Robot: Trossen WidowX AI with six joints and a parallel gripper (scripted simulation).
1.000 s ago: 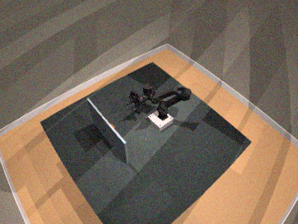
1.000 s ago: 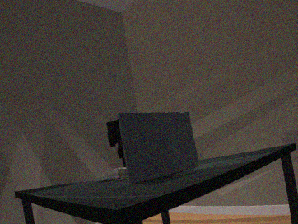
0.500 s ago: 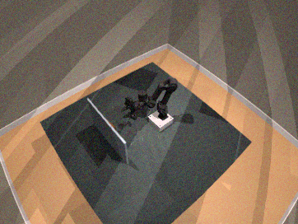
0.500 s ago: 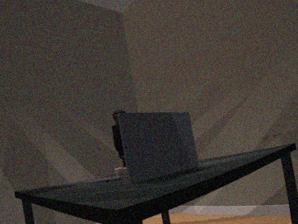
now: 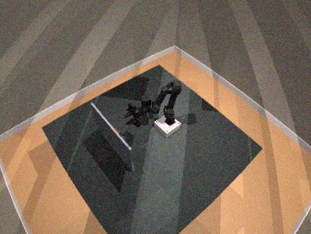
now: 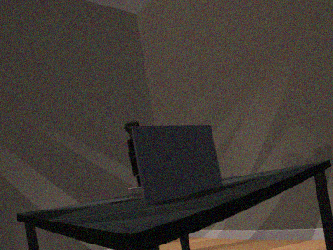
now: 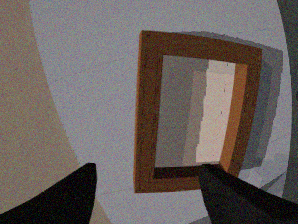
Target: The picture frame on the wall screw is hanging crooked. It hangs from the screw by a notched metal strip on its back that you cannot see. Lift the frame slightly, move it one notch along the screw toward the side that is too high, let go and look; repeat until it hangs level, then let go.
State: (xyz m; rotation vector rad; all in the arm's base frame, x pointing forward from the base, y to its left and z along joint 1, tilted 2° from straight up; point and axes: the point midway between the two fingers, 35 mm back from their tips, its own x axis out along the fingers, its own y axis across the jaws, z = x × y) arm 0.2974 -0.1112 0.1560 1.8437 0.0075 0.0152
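My gripper tip is 110 mm short of the brown wooden picture frame, 20 mm to the right of it and 50 mm above it. Round my gripper tip: wall panel: 120 mm ahead, 20 mm to the left, 60 mm below.
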